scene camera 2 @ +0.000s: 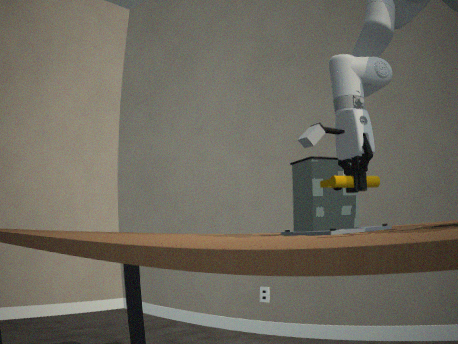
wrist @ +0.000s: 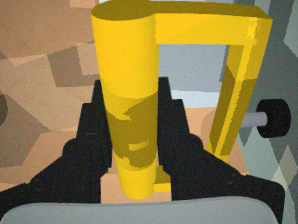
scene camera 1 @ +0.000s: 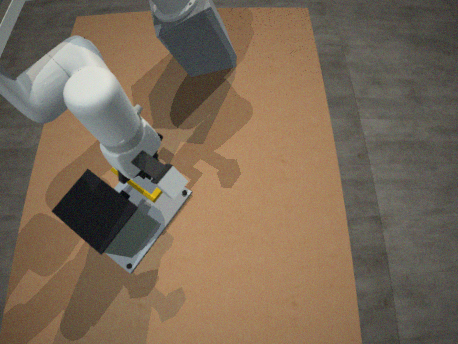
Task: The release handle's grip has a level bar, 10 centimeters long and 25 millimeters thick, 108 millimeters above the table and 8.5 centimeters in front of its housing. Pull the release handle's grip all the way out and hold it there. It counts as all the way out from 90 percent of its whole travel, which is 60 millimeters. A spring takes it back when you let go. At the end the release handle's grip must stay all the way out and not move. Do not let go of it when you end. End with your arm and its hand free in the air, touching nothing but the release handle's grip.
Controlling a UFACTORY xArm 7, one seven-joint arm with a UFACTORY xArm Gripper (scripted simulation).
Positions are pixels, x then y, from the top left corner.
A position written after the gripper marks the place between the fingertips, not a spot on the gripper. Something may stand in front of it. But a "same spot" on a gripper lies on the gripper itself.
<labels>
The gripper shows in scene camera 2, in the wrist view and in scene camera 1 (pixel 150 170). The same spot on the gripper: (scene camera 2: pixel 360 168) is (wrist: pixel 61 156).
</labels>
